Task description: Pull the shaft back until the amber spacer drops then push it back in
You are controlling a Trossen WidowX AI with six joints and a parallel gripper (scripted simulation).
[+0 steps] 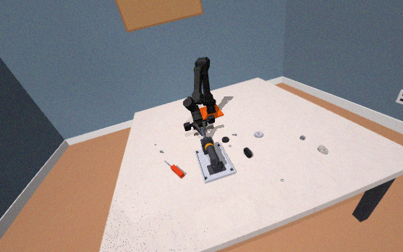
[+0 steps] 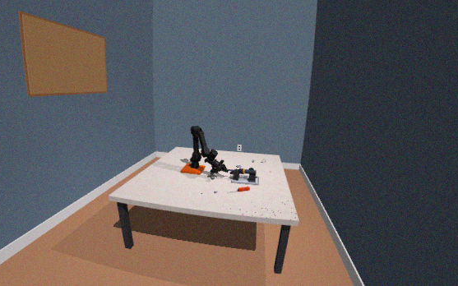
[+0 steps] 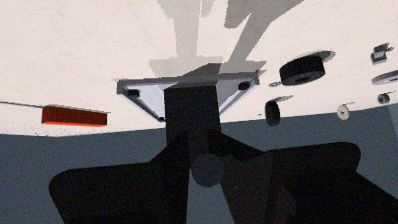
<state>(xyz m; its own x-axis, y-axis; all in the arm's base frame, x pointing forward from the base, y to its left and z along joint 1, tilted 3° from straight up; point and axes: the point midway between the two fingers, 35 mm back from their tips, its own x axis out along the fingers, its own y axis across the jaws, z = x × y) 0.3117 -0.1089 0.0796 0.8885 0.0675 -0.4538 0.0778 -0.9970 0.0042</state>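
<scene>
The shaft lies 5 cm ahead of my gripper tip and 2 cm above it. The rest, counted from my gripper tip: amber spacer 13 cm ahead, 1 cm to the left, 2 cm above.
</scene>
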